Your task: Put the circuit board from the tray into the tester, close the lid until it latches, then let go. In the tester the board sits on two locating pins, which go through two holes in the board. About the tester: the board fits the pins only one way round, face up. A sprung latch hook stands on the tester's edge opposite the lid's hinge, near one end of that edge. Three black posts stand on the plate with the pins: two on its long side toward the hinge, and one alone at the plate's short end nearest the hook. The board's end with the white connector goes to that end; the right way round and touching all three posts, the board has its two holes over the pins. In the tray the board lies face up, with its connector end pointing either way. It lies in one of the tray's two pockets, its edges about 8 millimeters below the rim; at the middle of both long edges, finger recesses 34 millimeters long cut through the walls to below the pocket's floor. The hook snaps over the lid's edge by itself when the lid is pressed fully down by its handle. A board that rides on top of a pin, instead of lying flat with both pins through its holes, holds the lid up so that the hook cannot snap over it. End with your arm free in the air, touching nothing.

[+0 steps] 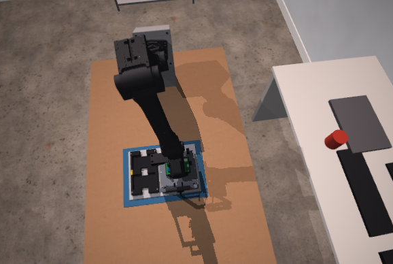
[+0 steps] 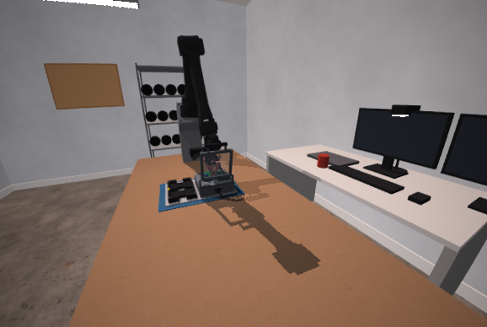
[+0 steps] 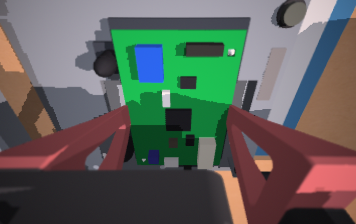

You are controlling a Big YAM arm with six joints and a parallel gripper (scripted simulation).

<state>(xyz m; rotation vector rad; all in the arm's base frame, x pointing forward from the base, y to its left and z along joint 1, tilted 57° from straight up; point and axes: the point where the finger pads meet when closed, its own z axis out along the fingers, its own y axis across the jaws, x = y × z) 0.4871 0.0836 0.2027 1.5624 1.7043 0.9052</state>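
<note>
Now: the green circuit board right at my hand. Round my hand: clear lid 120 mm ahead, 20 mm to the left, 100 mm above.
</note>
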